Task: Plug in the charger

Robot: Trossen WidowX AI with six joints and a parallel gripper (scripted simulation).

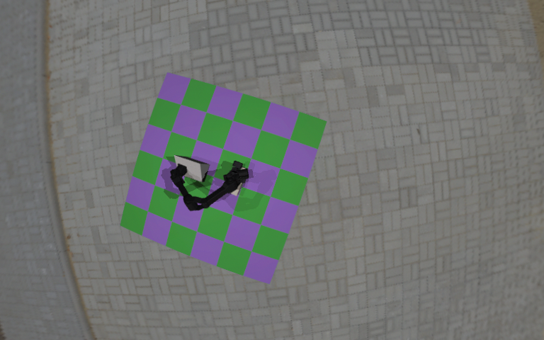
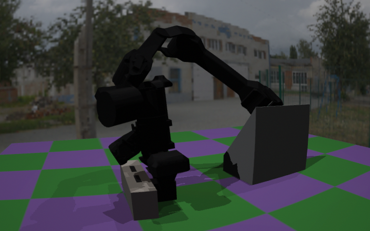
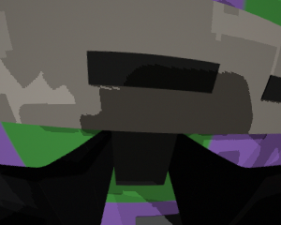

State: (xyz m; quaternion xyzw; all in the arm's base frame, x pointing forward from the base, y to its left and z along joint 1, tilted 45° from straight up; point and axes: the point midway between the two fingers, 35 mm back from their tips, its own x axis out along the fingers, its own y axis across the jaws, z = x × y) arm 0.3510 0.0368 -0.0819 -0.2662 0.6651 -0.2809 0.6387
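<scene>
Now: the black two-prong charger 20 mm ahead of my gripper tip and 10 mm above it.
</scene>
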